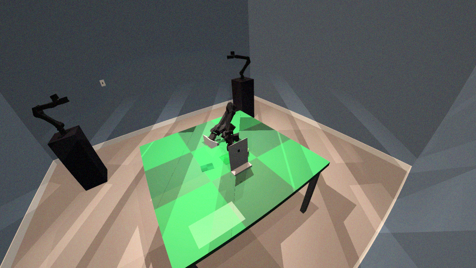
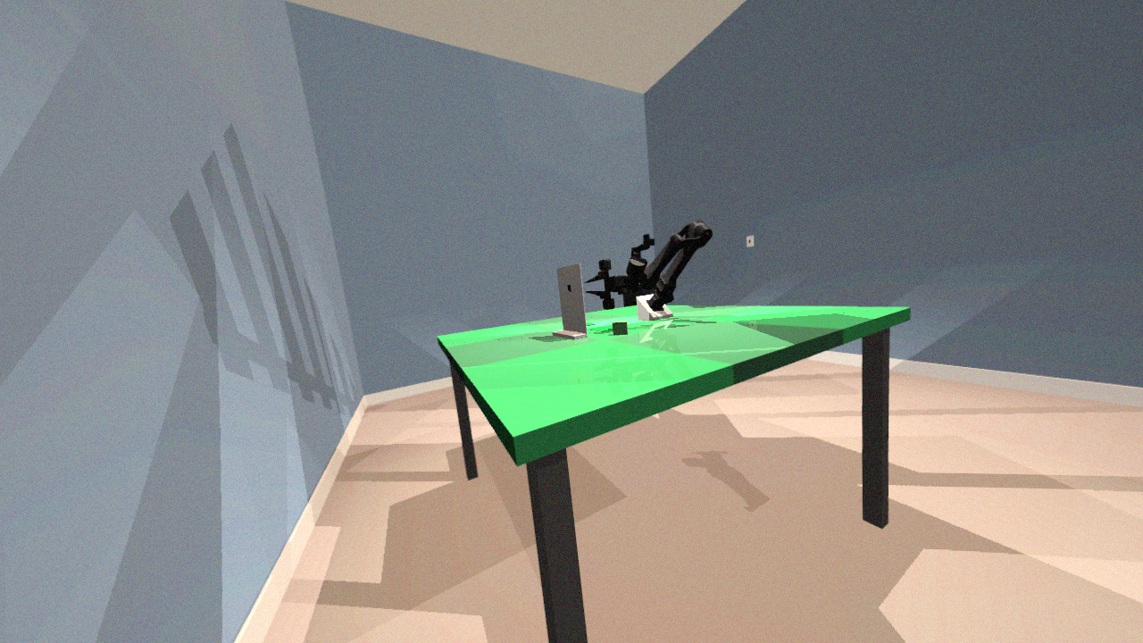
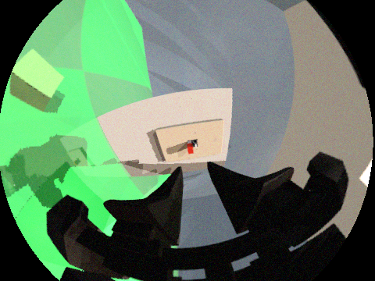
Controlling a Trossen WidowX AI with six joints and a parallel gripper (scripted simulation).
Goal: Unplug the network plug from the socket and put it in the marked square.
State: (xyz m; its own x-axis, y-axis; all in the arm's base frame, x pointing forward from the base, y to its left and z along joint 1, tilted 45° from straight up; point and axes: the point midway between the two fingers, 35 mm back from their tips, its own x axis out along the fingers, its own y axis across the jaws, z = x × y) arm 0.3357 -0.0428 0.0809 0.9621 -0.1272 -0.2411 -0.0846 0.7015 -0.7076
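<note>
Now: the upright panel 7 cm ahead of my gripper tip and 6 cm below it. Also, from my gripper tip: greenish block: 3 cm behind, 15 cm to the left, 15 cm below.
</note>
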